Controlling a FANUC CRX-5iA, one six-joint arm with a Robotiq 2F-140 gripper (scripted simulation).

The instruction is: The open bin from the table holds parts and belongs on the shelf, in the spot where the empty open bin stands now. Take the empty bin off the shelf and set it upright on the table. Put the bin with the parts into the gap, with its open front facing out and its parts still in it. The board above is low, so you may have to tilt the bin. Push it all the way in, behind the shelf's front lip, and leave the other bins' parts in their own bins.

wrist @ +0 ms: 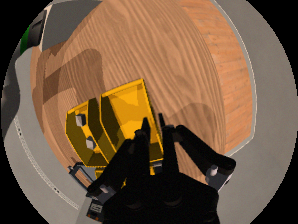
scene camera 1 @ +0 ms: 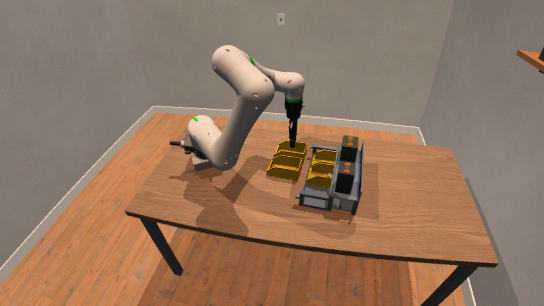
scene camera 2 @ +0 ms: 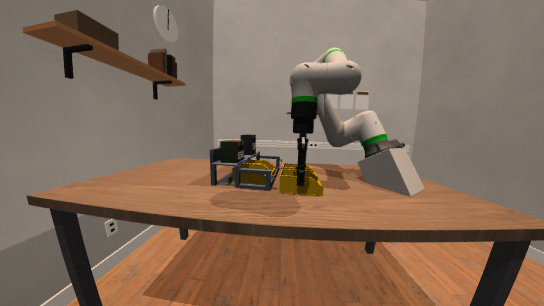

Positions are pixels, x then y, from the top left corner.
Labels:
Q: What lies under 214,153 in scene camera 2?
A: A shelf.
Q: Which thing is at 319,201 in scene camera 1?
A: A shelf.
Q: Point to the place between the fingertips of my gripper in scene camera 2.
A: At 300,184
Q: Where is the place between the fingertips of my gripper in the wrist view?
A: At 154,121

